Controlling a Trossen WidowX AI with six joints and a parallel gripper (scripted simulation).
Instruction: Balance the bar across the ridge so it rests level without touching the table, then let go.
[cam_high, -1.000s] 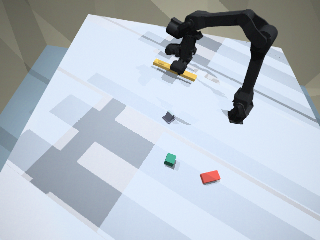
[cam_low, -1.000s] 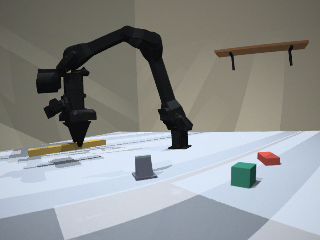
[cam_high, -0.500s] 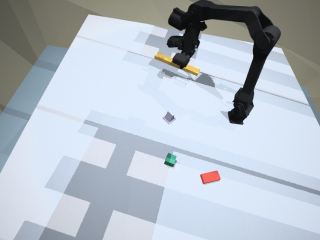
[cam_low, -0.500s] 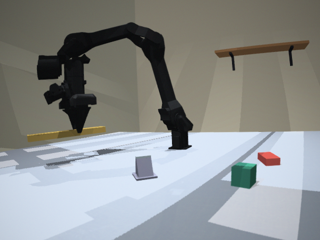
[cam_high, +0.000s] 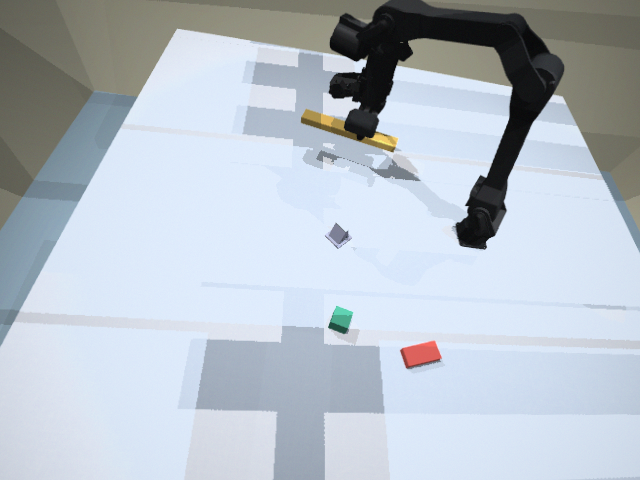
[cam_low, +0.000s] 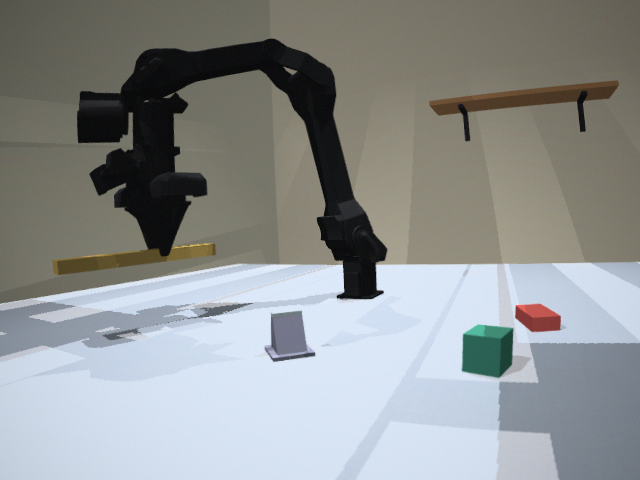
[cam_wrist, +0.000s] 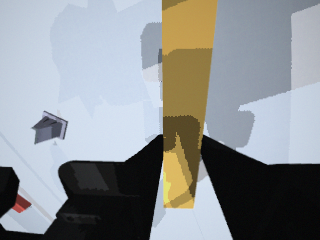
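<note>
The yellow bar lies 3 cm ahead of my gripper tip and 1 cm to the right of it. The rest, counted from my gripper tip: flat red block 13 cm behind, 46 cm to the left, 9 cm below; then green cube 2 cm ahead, 41 cm to the left, 8 cm below.
</note>
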